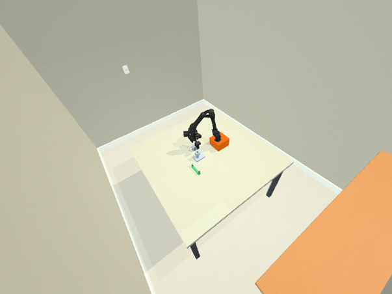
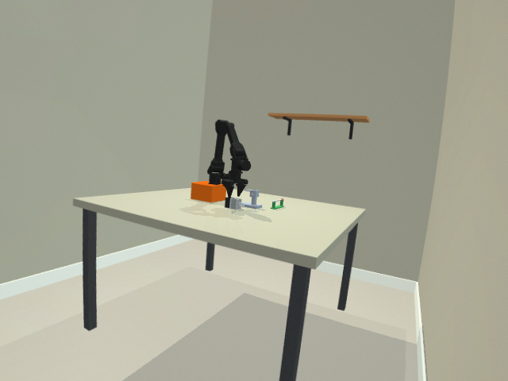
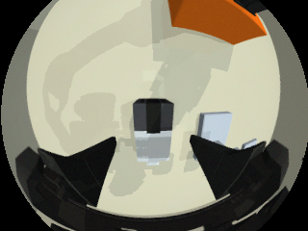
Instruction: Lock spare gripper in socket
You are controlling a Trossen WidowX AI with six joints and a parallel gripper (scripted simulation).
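Right now my gripper tip is 3 cm above the spare gripper and 1 cm short of it. From my gripper tip the other things lie so: grey mount 12 cm to the left, 8 cm ahead, 1 cm below.
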